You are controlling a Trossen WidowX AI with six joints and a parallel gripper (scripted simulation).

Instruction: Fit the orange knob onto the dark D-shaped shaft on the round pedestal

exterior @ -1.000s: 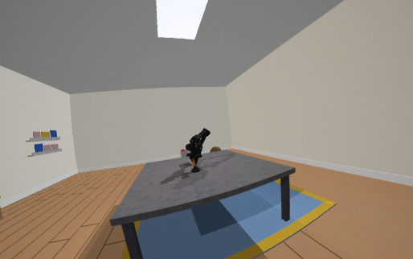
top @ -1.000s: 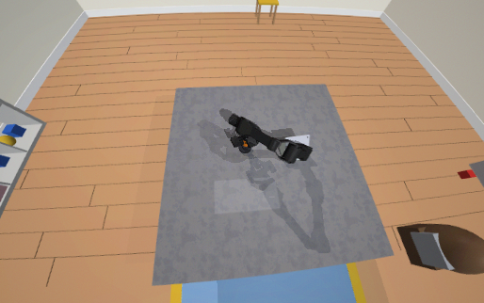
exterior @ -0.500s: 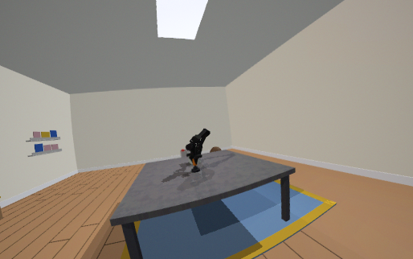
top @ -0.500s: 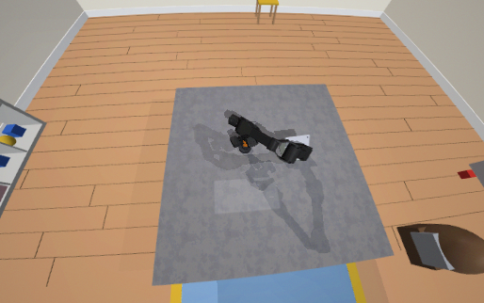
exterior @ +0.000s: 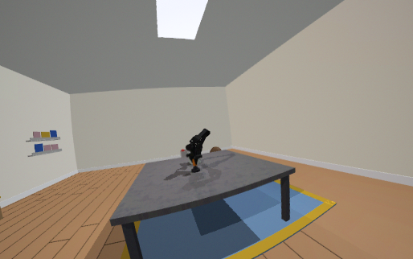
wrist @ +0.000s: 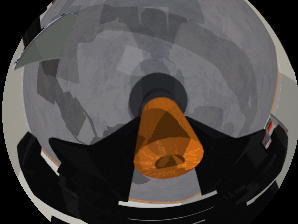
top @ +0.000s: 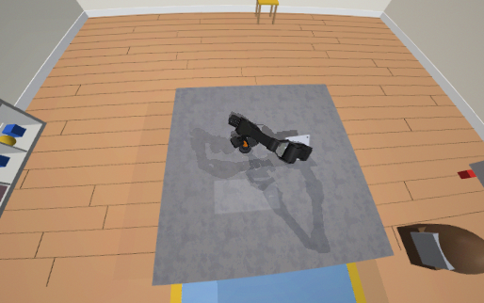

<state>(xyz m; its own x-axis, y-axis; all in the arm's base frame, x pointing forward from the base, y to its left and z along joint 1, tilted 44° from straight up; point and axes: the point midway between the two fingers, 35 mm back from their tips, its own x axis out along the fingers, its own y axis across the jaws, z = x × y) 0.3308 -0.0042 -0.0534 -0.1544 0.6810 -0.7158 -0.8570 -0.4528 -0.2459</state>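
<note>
Right now the dark round pedestal is 40 mm below my gripper tip. The rest, counted from my gripper tip: orange knob (20 mm above).
</note>
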